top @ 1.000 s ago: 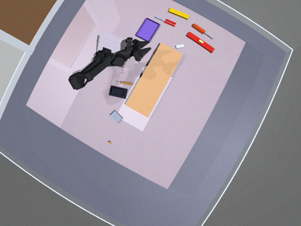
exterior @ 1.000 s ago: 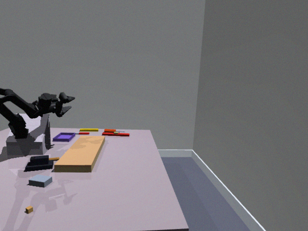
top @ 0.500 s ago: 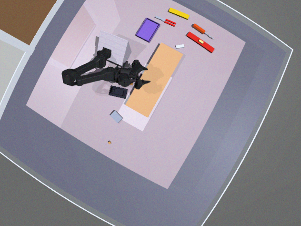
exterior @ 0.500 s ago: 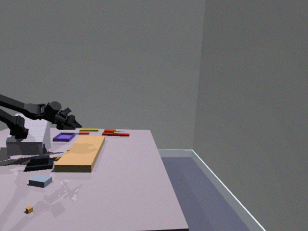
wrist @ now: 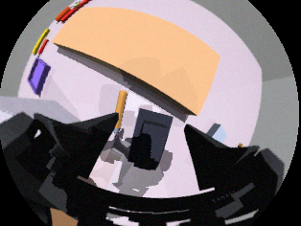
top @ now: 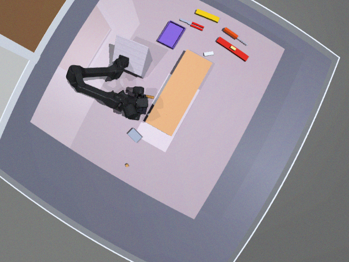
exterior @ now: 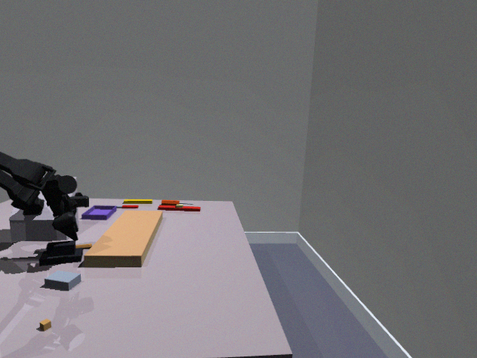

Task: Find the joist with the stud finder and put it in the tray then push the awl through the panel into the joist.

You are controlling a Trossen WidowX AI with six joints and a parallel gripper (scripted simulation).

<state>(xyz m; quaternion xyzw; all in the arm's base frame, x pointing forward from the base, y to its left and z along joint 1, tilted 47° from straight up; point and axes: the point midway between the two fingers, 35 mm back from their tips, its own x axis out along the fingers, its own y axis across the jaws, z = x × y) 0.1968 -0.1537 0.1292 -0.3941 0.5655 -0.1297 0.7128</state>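
Right now my gripper tip is 60 mm past the stud finder, 30 mm above it and 20 mm to the left of it. Also, from my gripper tip: grey-blue block 190 mm to the right, 60 mm below, 10 mm ahead; then small orange cube 380 mm to the right, 70 mm below, 40 mm ahead; then awl 70 mm below, 60 mm to the left, 50 mm behind.
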